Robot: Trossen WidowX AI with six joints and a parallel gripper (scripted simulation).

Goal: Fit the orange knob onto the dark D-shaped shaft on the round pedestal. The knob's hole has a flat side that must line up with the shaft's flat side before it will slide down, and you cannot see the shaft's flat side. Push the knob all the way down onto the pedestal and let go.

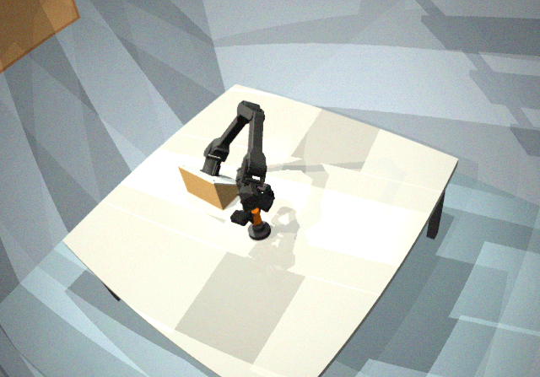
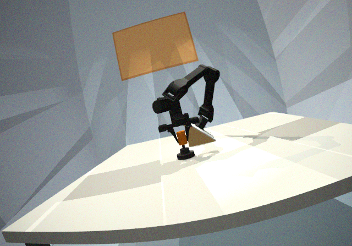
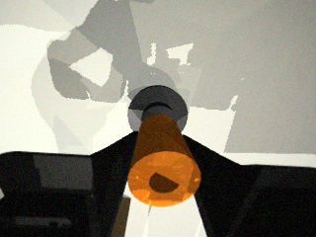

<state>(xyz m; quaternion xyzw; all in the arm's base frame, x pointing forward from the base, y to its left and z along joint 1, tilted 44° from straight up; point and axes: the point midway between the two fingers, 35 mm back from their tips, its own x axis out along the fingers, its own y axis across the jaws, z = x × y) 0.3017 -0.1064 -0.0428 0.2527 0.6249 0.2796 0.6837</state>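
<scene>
Now: the orange knob 2 cm above my gripper tip. Also, from my gripper tip: round dark pedestal: 4 cm below.
</scene>
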